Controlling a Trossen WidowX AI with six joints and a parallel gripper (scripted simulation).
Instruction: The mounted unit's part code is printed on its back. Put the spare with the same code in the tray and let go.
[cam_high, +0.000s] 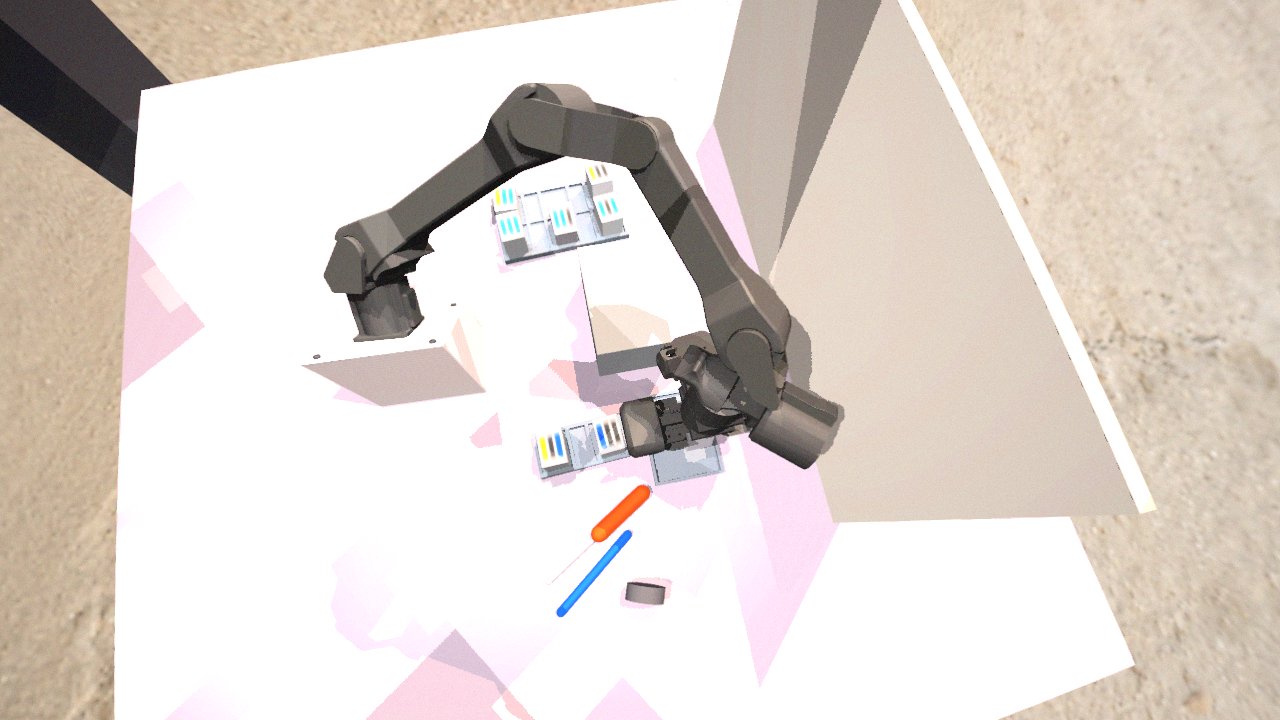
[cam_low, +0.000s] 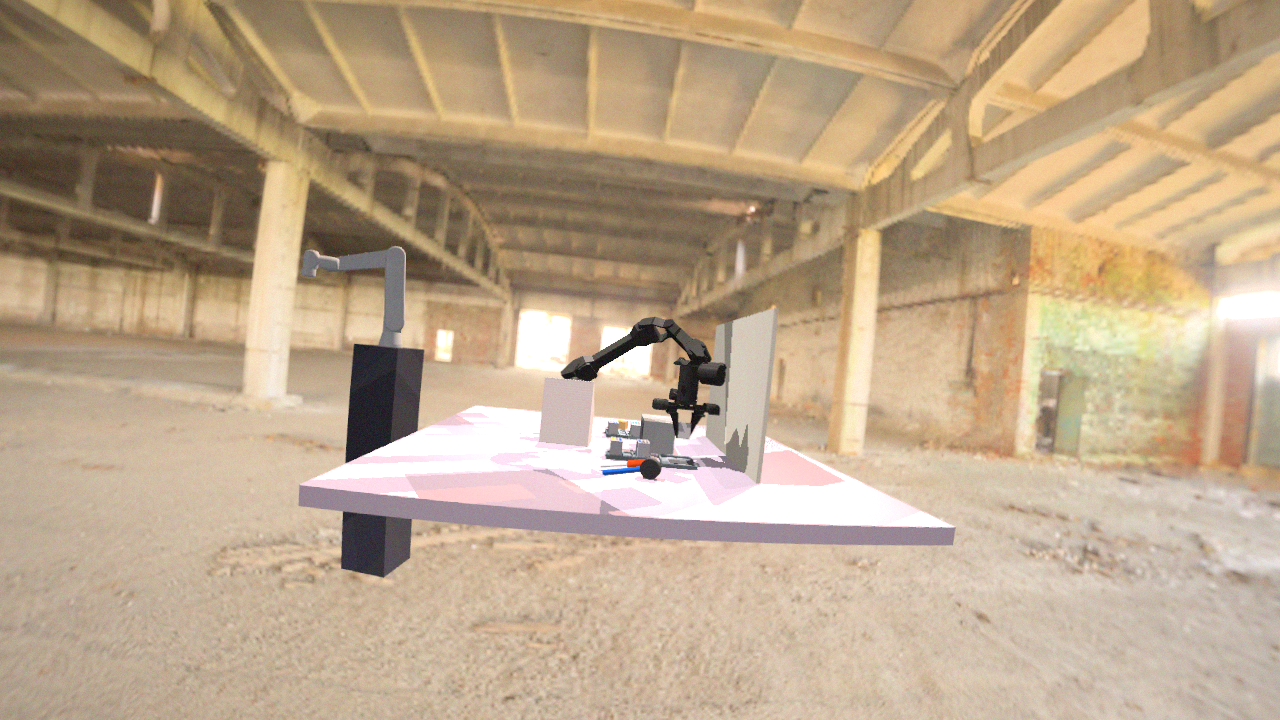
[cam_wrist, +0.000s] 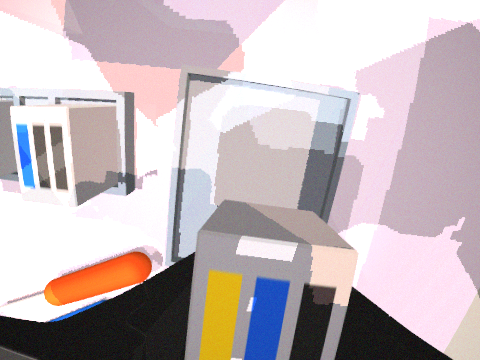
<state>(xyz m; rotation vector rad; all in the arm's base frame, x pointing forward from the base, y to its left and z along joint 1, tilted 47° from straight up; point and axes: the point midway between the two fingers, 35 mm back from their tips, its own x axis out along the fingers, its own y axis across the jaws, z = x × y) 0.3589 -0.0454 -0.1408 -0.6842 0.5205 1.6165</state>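
Right now my gripper tip is 70 mm above the clear tray and 10 mm past it. From my gripper tip the other things lie so: dark puck (200 mm to the right, 80 mm behind, 50 mm below); then mounted unit (190 mm to the left, 80 mm behind, 30 mm below); then holder (150 mm behind, 70 mm below).
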